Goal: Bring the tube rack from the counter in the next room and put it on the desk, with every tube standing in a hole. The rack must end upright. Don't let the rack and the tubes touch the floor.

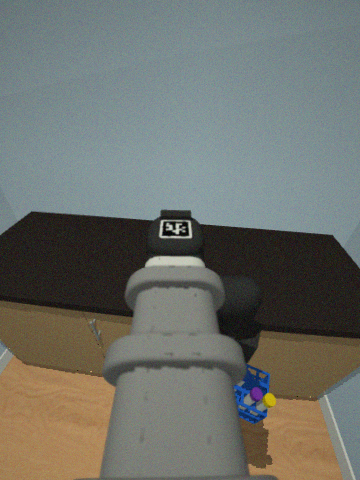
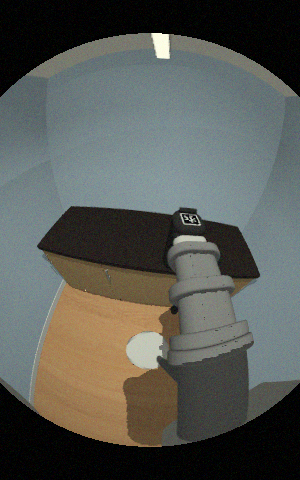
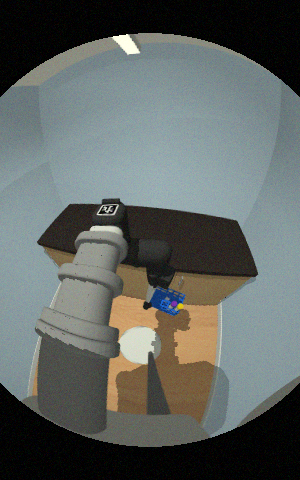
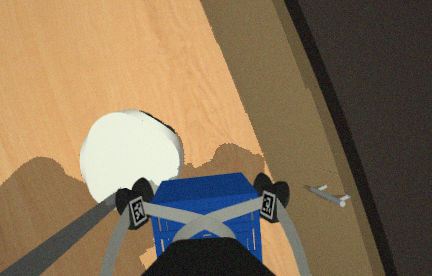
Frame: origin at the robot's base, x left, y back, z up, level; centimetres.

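Where they show: gripper, fingertip midpoint: (image 3: 153,295) (image 4: 202,192); robot's base at its link origin: (image 2: 146,349) (image 3: 140,343) (image 4: 138,157).
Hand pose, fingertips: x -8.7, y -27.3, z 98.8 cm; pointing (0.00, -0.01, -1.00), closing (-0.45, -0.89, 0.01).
Note:
Each offset is from my fingertips to the centre of the thing. Level surfaces: height alone.
The blue tube rack {dx -5.1, dy +2.1, dz +0.4 cm} (image 1: 252,418) (image 3: 160,296) (image 4: 210,187) hangs in the air over the floor, just in front of the counter {dz -10.6 cm} (image 1: 75,265) (image 2: 120,240) (image 3: 200,245) (image 4: 390,100). My gripper (image 4: 202,192) is shut on the rack, with one fingertip at each side of it. A tube with a purple cap {dx -6.6, dy +5.6, dz +2.8 cm} (image 1: 256,394) (image 3: 174,303) and a tube with a yellow cap {dx -8.9, dy +6.6, dz +2.6 cm} (image 1: 269,400) (image 3: 180,306) stand in the rack, caps up. Further tubes are partly hidden by the rack and arm. I cannot tell how far the rack leans. The desk does not show.
The arm (image 1: 175,420) (image 2: 205,310) (image 3: 87,295) reaches forward to above the counter. A white round disc (image 2: 145,350) (image 3: 139,345) (image 4: 132,155) is low by the wooden floor. A handle (image 1: 95,331) (image 4: 327,195) sticks out of the counter's front. Blue walls stand behind and at both sides.

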